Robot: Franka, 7 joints.
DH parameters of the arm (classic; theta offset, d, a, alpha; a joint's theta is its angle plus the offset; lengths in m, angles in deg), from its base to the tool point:
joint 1: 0 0.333 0 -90
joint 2: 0 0 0 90
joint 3: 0 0.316 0.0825 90
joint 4: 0 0 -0.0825 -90
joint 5: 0 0.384 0 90
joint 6: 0 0 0.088 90
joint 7: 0 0.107 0 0
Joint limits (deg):
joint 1: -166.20..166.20
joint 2: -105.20..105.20
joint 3: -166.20..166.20
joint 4: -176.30..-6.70
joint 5: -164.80..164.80
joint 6: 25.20..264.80
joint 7: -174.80..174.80
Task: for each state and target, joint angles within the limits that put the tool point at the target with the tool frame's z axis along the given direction. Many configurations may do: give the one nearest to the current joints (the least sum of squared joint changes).
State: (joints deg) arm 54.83 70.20 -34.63 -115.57 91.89 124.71 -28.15
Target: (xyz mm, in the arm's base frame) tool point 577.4 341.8 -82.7 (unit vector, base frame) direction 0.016 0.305 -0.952
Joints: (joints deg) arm 58.66 87.00 -36.30 -70.26 87.68 136.48 -28.15
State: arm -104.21 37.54 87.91 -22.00 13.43 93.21 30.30
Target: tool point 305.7 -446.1 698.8 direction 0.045 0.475 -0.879
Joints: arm -105.88 31.36 77.65 -54.85 -5.48 50.80 30.30
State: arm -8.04 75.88 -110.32 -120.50 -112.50 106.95 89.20
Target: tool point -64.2 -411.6 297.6 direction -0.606 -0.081 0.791
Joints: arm -2.91 68.64 -75.16 -145.60 -74.37 98.45 89.20
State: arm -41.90 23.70 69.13 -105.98 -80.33 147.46 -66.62
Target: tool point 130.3 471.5 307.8 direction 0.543 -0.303 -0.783
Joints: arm 2.88 20.38 80.28 -129.40 -55.89 101.43 -66.62
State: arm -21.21 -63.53 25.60 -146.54 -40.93 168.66 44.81
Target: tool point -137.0 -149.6 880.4 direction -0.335 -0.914 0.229
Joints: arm -68.82 -68.39 -21.53 -122.17 -71.64 153.68 44.81
